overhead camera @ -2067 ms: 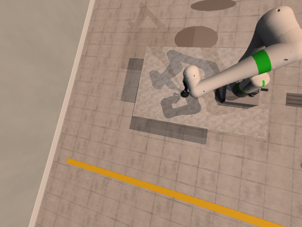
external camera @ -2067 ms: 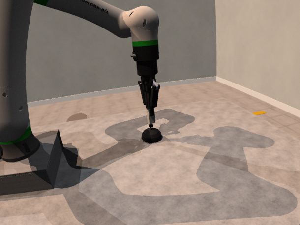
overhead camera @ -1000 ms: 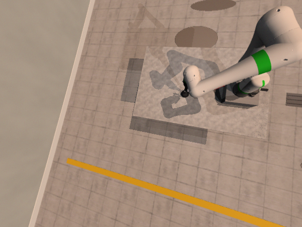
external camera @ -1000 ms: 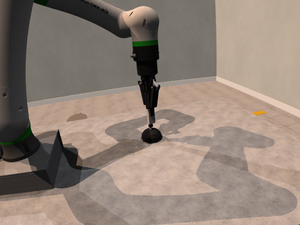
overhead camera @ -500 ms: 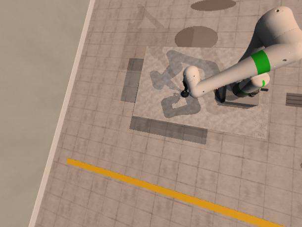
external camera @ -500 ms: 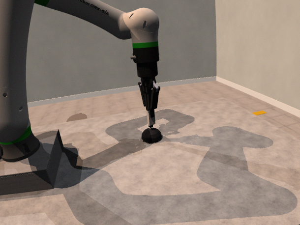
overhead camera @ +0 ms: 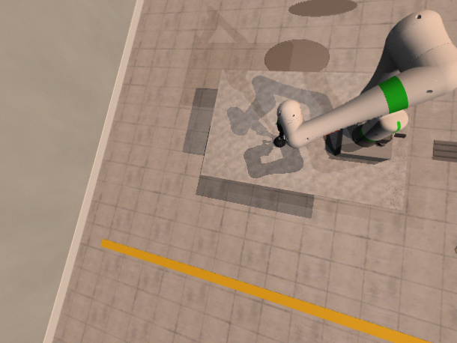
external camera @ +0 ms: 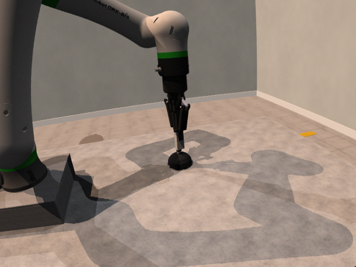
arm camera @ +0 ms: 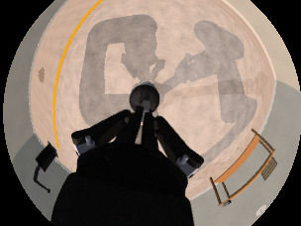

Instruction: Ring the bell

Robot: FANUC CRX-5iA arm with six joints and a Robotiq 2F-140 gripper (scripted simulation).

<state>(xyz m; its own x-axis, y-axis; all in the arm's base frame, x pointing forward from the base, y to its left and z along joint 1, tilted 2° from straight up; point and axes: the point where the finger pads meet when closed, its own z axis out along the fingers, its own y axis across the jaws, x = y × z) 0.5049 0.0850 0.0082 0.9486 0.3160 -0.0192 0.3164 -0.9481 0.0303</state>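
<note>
The bell button is 10 mm to the left of my hand and 40 mm below it. Also, from my hand: black dome bell (10 mm to the left, 60 mm below).
</note>
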